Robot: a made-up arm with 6 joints. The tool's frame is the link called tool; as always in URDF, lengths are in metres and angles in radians. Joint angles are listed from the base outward. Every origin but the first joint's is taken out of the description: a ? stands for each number. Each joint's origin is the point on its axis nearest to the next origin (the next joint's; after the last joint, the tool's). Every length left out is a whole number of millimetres.
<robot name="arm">
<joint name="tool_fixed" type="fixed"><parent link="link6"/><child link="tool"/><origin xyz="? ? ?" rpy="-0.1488 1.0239 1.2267"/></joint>
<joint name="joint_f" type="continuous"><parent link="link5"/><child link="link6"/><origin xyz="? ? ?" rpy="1.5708 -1.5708 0"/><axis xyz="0 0 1"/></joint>
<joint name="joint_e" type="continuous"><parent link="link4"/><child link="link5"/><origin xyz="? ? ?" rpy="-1.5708 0 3.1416"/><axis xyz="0 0 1"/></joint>
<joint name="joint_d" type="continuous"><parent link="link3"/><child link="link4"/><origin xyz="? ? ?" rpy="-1.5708 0 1.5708"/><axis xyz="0 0 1"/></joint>
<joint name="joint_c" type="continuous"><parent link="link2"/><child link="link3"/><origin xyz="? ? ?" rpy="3.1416 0 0"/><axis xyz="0 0 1"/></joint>
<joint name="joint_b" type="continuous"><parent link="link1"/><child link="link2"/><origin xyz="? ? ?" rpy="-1.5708 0 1.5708"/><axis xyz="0 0 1"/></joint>
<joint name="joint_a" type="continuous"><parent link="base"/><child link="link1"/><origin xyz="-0.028 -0.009 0.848" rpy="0 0 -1.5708"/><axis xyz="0 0 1"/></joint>
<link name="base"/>
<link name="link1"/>
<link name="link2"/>
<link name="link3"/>
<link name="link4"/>
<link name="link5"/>
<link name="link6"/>
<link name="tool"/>
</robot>
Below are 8 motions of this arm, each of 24 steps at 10 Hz.
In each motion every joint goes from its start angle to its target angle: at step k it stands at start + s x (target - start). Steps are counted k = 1, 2, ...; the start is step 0. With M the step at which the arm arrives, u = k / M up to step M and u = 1 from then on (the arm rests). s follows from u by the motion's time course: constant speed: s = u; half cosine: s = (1 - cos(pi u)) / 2; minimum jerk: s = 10 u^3 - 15 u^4 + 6 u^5.
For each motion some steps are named. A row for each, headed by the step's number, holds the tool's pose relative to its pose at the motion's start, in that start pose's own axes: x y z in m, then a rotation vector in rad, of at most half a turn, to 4 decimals.
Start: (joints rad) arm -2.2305 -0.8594 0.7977 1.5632 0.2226 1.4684
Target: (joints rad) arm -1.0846 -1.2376 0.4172 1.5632 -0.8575 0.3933
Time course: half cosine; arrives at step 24
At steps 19, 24:
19: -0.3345 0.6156 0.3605 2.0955 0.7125 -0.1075
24: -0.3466 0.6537 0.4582 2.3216 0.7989 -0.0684

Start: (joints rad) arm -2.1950 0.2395 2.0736 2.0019 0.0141 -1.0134
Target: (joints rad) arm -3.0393 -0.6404 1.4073 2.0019 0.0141 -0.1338
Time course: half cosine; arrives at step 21
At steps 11, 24:
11: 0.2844 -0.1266 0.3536 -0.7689 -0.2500 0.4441
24: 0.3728 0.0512 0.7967 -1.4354 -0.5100 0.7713

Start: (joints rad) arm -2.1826 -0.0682 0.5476 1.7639 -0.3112 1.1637
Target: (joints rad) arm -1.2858 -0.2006 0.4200 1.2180 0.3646 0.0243
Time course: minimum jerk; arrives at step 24
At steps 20, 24:
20: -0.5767 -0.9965 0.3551 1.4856 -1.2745 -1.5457
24: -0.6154 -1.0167 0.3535 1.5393 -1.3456 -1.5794

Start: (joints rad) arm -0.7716 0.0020 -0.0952 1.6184 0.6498 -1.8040
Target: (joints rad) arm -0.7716 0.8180 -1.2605 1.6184 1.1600 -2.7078
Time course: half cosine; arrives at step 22
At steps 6, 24:
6: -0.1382 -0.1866 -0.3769 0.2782 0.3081 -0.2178
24: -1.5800 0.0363 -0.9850 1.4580 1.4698 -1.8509

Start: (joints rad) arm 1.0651 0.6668 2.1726 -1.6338 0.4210 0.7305
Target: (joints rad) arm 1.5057 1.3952 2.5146 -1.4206 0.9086 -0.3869
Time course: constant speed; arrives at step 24
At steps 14, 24:
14: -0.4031 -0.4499 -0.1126 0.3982 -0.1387 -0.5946
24: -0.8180 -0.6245 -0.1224 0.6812 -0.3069 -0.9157

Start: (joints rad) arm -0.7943 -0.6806 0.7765 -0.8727 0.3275 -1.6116
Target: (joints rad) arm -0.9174 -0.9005 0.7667 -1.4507 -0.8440 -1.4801
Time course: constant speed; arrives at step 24
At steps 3, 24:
3: -0.0216 -0.0182 -0.0252 -0.0260 -0.0237 -0.1317
24: -0.3930 -0.1631 -0.2200 -0.3266 0.1311 -1.0857

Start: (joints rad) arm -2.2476 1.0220 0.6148 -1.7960 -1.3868 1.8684
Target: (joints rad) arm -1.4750 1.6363 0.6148 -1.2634 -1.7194 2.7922
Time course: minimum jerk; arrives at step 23
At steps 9, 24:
9: 0.0376 0.1568 -0.5721 0.0719 0.2225 0.3478
24: -0.3579 0.8433 -1.5150 0.4831 0.3936 1.2475

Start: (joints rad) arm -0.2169 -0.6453 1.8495 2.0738 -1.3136 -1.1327
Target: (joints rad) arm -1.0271 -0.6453 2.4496 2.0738 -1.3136 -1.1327
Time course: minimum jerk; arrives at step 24
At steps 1, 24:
1: 0.0002 -0.0001 0.0009 0.0005 -0.0005 -0.0002
24: -0.2349 -0.6128 1.1478 0.8424 -0.5069 -0.1729

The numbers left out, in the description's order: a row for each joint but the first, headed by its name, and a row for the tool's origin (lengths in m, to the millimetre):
tool: -0.017 0.02 0
joint_f: -0.014 0.286 0
joint_e: -0.006 0.002 0
joint_d: 1.105 0.111 0
joint_c: -0.005 -0.702 0
joint_b: 0.028 0.25 0

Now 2 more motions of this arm.
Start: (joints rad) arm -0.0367 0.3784 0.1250 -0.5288 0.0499 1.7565
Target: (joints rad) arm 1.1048 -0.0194 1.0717 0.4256 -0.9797 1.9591
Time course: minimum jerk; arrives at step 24
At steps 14, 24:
14: -0.2161 -0.2595 1.5707 -0.6447 -0.8164 0.3062
24: -0.7780 -0.5865 1.8482 -0.8343 -0.9412 0.1906

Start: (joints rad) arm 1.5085 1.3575 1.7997 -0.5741 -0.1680 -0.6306
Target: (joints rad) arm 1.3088 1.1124 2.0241 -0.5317 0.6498 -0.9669
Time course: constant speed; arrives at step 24
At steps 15, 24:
15: -0.0826 0.5182 0.4730 0.4835 -0.3993 0.5359
24: -0.2713 0.7609 0.7294 0.7688 -0.5360 0.9197

